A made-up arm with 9 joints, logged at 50 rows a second.
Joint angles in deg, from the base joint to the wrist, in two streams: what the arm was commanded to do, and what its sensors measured. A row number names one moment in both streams.
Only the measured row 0 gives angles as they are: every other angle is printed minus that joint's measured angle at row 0.
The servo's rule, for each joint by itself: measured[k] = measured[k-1] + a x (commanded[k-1-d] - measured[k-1]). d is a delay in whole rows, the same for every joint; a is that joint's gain. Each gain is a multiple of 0.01, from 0.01 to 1. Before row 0 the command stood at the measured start. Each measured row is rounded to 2 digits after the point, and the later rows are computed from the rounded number. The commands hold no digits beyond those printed.
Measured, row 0:
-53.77, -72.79, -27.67, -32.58, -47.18, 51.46, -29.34, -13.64, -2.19
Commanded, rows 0 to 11:
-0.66, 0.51, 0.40, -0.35, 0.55, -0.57, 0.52, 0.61, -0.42
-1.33, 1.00, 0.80, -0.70, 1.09, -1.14, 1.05, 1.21, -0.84
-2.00, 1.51, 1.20, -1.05, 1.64, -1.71, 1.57, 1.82, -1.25
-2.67, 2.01, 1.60, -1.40, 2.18, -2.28, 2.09, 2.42, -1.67
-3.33, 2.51, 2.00, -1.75, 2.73, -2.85, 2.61, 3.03, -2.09
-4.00, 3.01, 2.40, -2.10, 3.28, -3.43, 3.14, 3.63, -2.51
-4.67, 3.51, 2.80, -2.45, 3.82, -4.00, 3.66, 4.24, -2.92
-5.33, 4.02, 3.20, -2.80, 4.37, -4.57, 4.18, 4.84, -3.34
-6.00, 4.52, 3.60, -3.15, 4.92, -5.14, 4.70, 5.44, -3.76
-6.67, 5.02, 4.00, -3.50, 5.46, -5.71, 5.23, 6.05, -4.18
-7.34, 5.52, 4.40, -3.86, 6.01, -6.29, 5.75, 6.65, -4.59
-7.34, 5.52, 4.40, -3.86, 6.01, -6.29, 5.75, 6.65, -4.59
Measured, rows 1 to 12:
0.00, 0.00, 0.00, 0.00, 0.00, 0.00, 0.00, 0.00, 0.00
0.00, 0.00, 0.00, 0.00, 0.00, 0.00, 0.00, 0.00, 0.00
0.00, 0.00, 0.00, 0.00, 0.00, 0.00, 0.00, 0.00, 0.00
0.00, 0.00, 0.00, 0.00, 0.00, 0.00, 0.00, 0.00, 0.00
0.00, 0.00, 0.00, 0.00, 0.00, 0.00, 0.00, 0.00, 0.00
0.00, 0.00, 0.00, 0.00, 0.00, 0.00, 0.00, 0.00, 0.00
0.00, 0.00, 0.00, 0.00, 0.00, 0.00, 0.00, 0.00, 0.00
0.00, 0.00, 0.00, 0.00, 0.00, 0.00, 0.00, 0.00, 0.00
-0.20, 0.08, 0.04, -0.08, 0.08, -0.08, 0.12, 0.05, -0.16
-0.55, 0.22, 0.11, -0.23, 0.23, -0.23, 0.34, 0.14, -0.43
-1.00, 0.41, 0.21, -0.43, 0.44, -0.44, 0.64, 0.27, -0.75
-1.52, 0.65, 0.34, -0.66, 0.70, -0.70, 0.99, 0.44, -1.11
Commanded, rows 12 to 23:
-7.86, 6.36, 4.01, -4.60, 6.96, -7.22, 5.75, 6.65, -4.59
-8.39, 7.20, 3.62, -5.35, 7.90, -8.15, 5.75, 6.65, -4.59
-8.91, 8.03, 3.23, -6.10, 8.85, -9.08, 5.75, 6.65, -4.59
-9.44, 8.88, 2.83, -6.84, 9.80, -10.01, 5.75, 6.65, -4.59
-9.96, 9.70, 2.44, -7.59, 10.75, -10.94, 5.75, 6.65, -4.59
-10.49, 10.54, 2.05, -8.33, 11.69, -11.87, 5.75, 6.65, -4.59
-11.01, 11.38, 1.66, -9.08, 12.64, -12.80, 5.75, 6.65, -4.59
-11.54, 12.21, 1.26, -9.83, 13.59, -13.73, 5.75, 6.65, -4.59
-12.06, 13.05, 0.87, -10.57, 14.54, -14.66, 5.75, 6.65, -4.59
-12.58, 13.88, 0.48, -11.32, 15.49, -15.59, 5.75, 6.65, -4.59
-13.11, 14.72, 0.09, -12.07, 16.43, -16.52, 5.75, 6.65, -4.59
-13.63, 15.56, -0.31, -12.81, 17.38, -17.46, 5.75, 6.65, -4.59
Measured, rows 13 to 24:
-2.08, 0.93, 0.49, -0.92, 1.00, -1.00, 1.38, 0.65, -1.49
-2.68, 1.24, 0.66, -1.20, 1.34, -1.34, 1.80, 0.89, -1.89
-3.30, 1.58, 0.85, -1.50, 1.71, -1.71, 2.25, 1.16, -2.29
-3.93, 1.95, 1.06, -1.81, 2.11, -2.11, 2.71, 1.45, -2.70
-4.57, 2.34, 1.29, -2.13, 2.53, -2.53, 3.19, 1.77, -3.11
-5.22, 2.74, 1.53, -2.46, 2.97, -2.98, 3.68, 2.11, -3.53
-5.88, 3.16, 1.79, -2.80, 3.43, -3.44, 4.18, 2.47, -3.94
-6.33, 3.51, 2.02, -3.05, 3.82, -3.84, 4.56, 2.80, -4.19
-6.80, 3.94, 2.20, -3.42, 4.29, -4.31, 4.85, 3.11, -4.35
-7.29, 4.43, 2.33, -3.88, 4.83, -4.85, 5.07, 3.39, -4.44
-7.79, 4.97, 2.41, -4.41, 5.43, -5.44, 5.23, 3.65, -4.50
-8.30, 5.56, 2.45, -4.99, 6.09, -6.08, 5.35, 3.89, -4.54

